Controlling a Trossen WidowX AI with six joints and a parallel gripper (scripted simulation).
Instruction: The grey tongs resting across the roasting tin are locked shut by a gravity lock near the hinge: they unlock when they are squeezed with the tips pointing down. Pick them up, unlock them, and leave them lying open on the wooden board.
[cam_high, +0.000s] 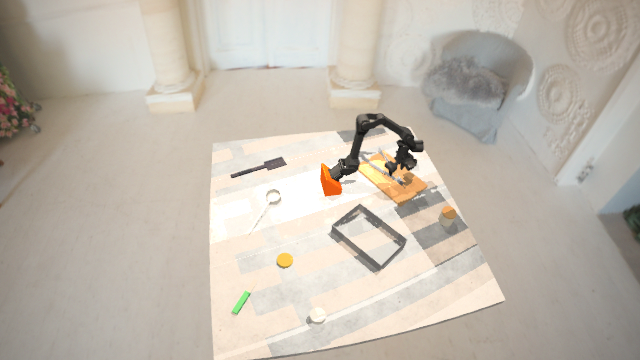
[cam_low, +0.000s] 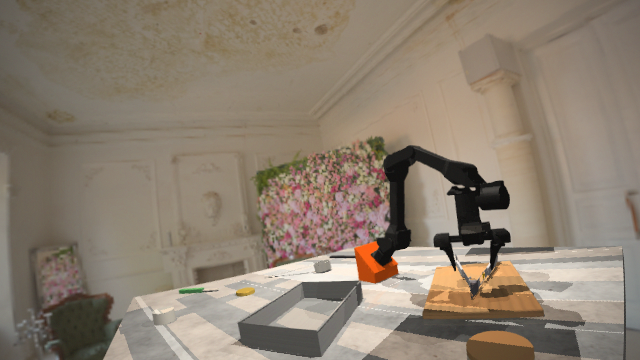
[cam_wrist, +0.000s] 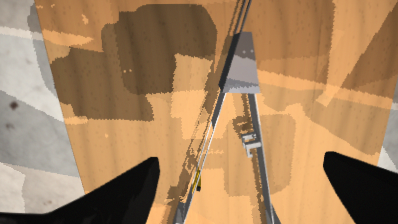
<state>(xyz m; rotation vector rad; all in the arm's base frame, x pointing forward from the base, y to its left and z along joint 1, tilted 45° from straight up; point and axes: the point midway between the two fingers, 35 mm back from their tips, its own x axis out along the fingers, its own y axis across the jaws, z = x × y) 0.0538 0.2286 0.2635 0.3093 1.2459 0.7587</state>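
Now: gripper tip 4 cm past the yellow lock piece, 1 cm to the right of it and 3 cm above it. The rest, counted from my gripper tip: grey roasting tin (32 cm ahead, 30 cm to the right, 3 cm below); then black spatula (28 cm behind, 68 cm to the right, 5 cm below); then wooden board (2 cm behind, 1 cm to the right, 5 cm below).
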